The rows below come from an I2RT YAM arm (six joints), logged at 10 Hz.
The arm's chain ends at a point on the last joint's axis. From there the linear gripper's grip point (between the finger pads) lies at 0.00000 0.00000 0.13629 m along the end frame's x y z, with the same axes.
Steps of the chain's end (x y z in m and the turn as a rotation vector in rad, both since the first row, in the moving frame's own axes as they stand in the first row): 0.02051, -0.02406, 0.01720, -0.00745, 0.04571, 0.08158; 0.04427, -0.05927, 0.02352, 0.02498, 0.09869, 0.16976; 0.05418, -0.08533, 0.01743, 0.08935, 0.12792, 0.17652; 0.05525, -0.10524, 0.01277, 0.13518, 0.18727, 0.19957; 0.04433, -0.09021, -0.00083, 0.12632, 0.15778, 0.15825; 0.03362, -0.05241, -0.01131, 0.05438, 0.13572, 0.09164
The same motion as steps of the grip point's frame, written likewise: 0.02669, -0.02279, 0.01705, -0.00745, 0.04571, 0.08158; 0.05792, -0.06151, 0.02282, 0.02498, 0.09869, 0.16976; 0.07252, -0.09586, 0.01578, 0.08935, 0.12792, 0.17652; 0.08220, -0.12085, 0.00916, 0.13518, 0.18727, 0.19957; 0.06695, -0.10555, -0.00360, 0.12632, 0.15778, 0.15825; 0.05236, -0.05894, -0.01276, 0.05438, 0.13572, 0.09164
